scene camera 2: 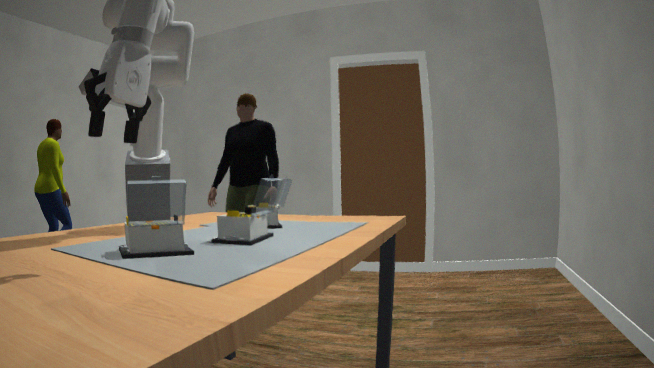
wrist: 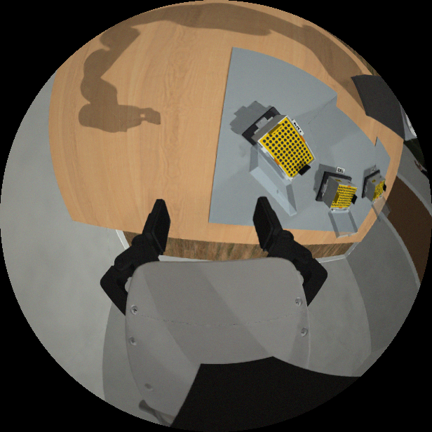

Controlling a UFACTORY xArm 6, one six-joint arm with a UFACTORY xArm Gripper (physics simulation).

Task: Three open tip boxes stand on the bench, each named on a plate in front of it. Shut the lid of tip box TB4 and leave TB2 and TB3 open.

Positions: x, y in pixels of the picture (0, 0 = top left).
Labels:
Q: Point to a tip box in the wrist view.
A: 330, 181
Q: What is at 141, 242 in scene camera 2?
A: A tip box.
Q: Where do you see a grey mat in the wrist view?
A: At 256, 82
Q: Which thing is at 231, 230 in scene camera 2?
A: A tip box.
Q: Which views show my gripper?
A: Scene camera 2 and the wrist view: all of them.

